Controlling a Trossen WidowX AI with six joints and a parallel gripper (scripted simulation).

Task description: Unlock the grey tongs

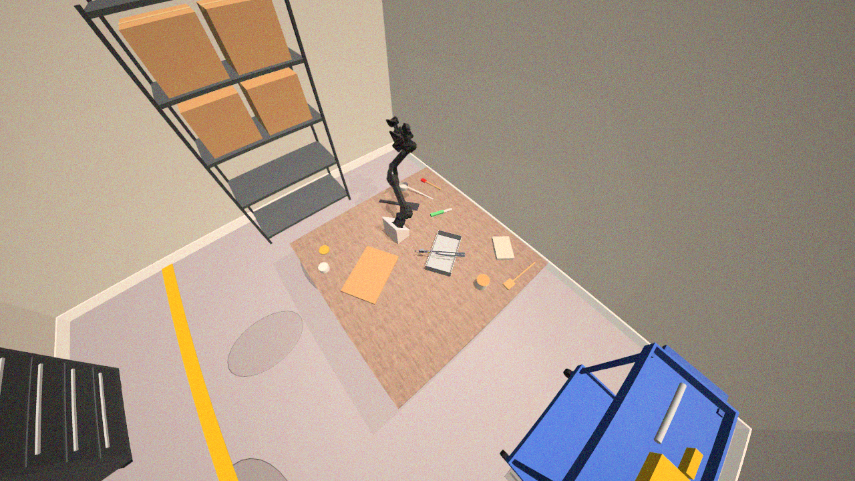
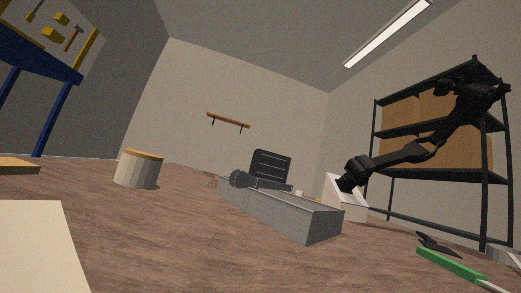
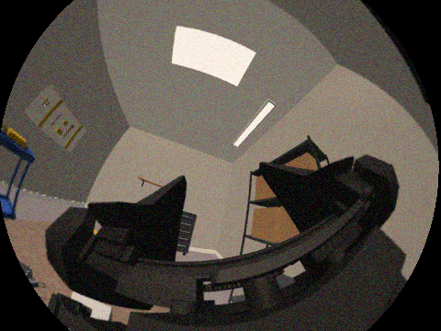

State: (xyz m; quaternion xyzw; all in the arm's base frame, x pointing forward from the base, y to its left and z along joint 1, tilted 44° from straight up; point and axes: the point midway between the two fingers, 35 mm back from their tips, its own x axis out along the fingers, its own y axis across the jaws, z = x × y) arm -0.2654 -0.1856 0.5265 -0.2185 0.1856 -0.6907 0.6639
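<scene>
My gripper tip is now 600 mm short of the grey roasting tin, 90 mm to the left of it and 630 mm above it. From my gripper tip the other things lie so: beige pad (860 mm ahead, 240 mm to the left, 640 mm below); yellow disc (10 mm ahead, 670 mm to the right, 650 mm below); wooden board (380 mm ahead, 540 mm to the right, 650 mm below).
</scene>
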